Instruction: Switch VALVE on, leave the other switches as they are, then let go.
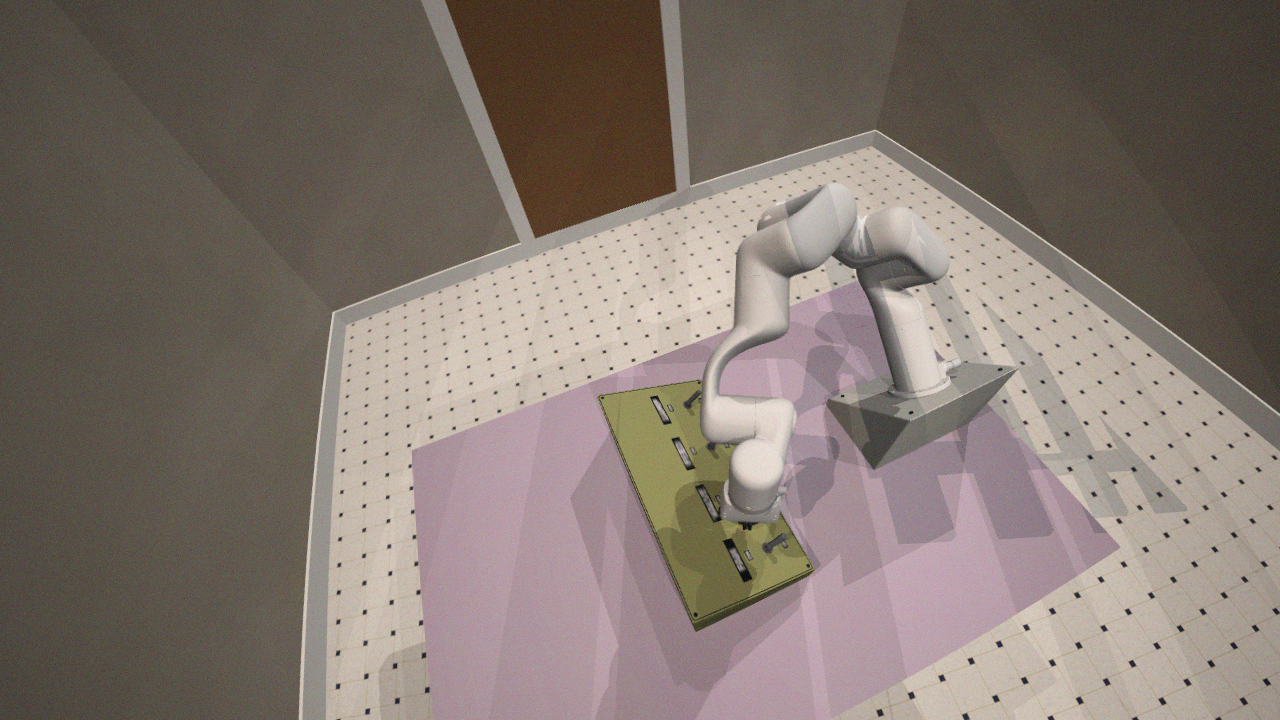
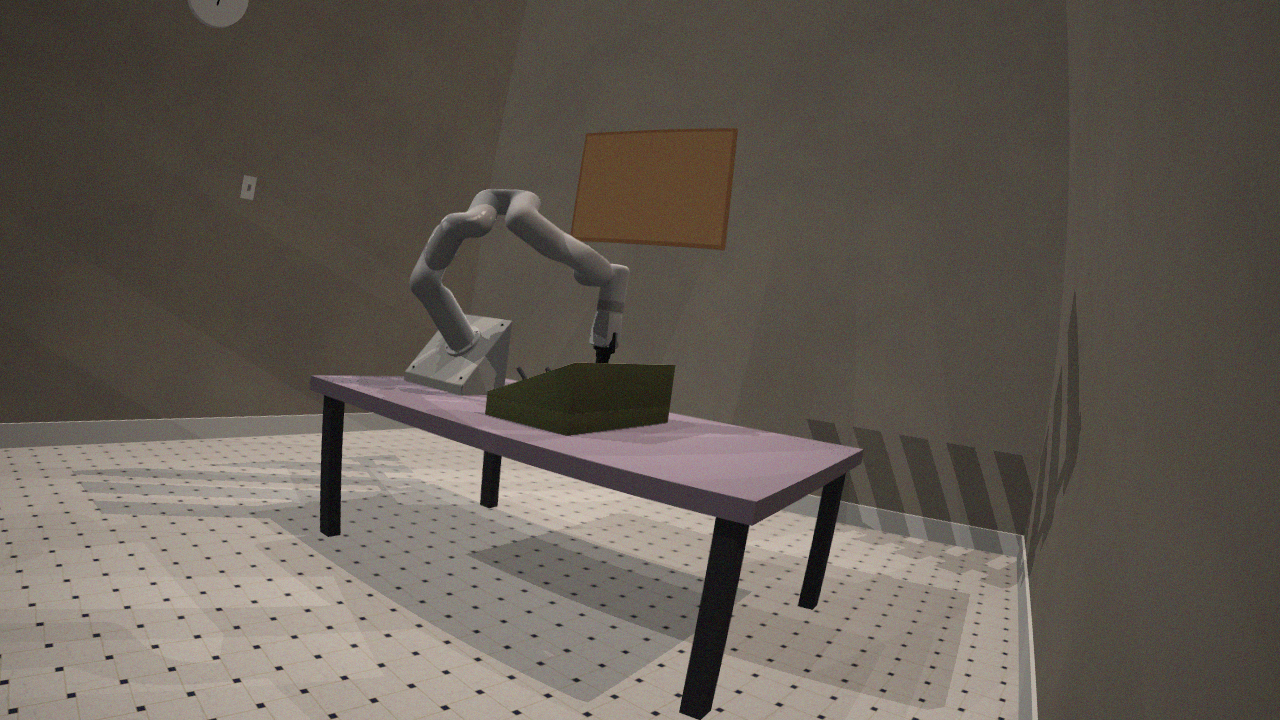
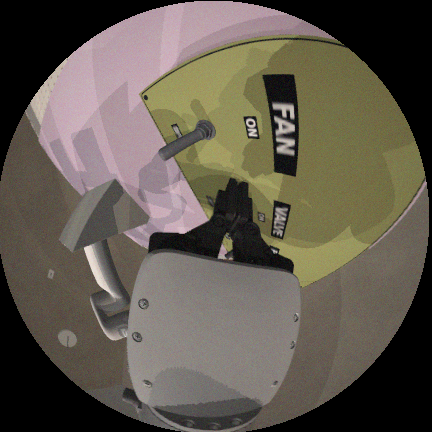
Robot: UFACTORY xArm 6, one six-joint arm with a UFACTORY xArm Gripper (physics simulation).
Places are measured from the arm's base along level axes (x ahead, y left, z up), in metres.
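Pixels of known places: gripper, between the fingertips: [image 1: 746,522] [image 3: 233,190]; arm's base, origin of its link: [image 1: 919,387] [image 2: 463,341] [image 3: 92,234].
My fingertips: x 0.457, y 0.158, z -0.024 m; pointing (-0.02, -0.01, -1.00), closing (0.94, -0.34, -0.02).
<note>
Ahead of a thing's pixels: the offset from my fingertips to its top centre. "*": to the spot under its first point. Level surfaces: height alone.
The olive switch panel [image 1: 631,429] [image 2: 617,398] [image 3: 340,150] carries toggle levers. The VALVE label @(dx +0.058, dy -0.059, dz -0.001 m) [image 1: 708,503] [image 3: 280,220] shows with a small ON tag @(* dx +0.036, dy -0.063, dz -0.015 m) [image 3: 261,217] beside it; the VALVE lever is hidden behind the gripper, so its position cannot be told. The FAN lever @(dx -0.042, dy +0.047, dz +0.006 m) [image 1: 775,542] [image 3: 185,141] tilts away from its ON tag [image 3: 251,127], toward the robot base side. My gripper [image 1: 747,526] [image 2: 602,358] [image 3: 233,190] is shut with nothing between its fingers. It points down low over the panel, in the VALVE row next to the FAN row.
Two more levers [image 1: 691,399] [image 1: 711,445] stand farther along the panel, partly beside the arm. The panel rests on the pink table @(dz -0.123 m) [image 1: 501,537] [image 2: 716,456]. The grey wedge-shaped robot base [image 1: 930,413] [image 2: 487,353] [image 3: 95,215] stands across from the panel's lever side.
</note>
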